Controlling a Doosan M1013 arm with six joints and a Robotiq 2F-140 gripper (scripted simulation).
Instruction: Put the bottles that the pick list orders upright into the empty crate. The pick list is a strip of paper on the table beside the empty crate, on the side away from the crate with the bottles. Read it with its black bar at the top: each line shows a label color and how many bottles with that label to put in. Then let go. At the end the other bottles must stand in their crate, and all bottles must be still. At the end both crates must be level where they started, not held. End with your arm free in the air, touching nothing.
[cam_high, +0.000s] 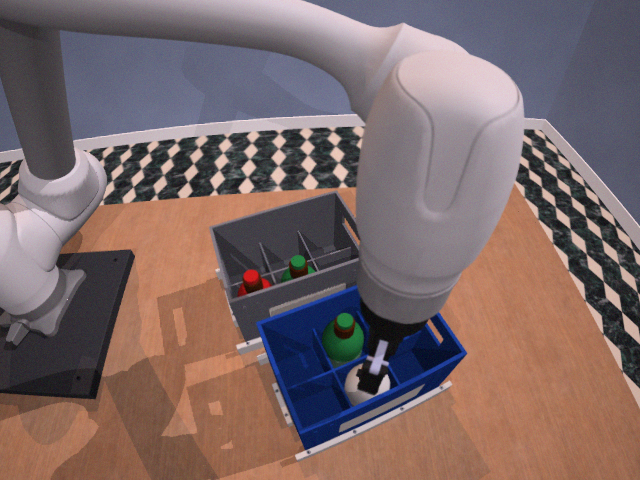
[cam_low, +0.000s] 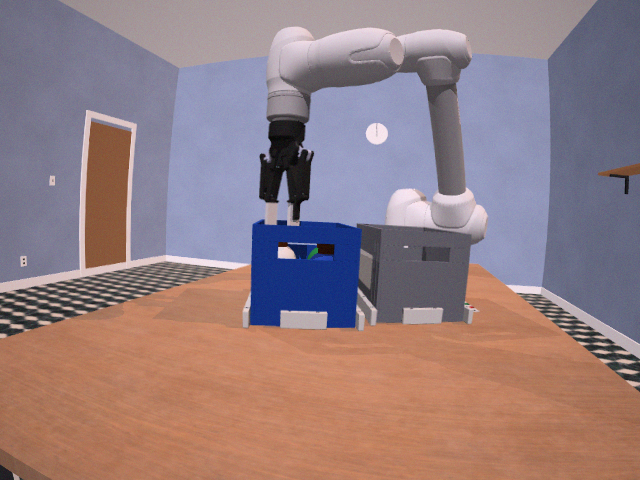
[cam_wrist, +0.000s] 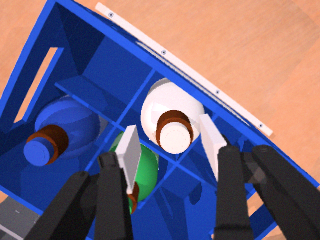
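The white bottle is 9 cm below my hand. The rest, counted from my hand: blue crate (9 cm below, 4 cm to the left, 2 cm behind); green bottle (9 cm below, 8 cm to the left, 5 cm behind); blue bottle (12 cm to the left, 9 cm below, 4 cm ahead).
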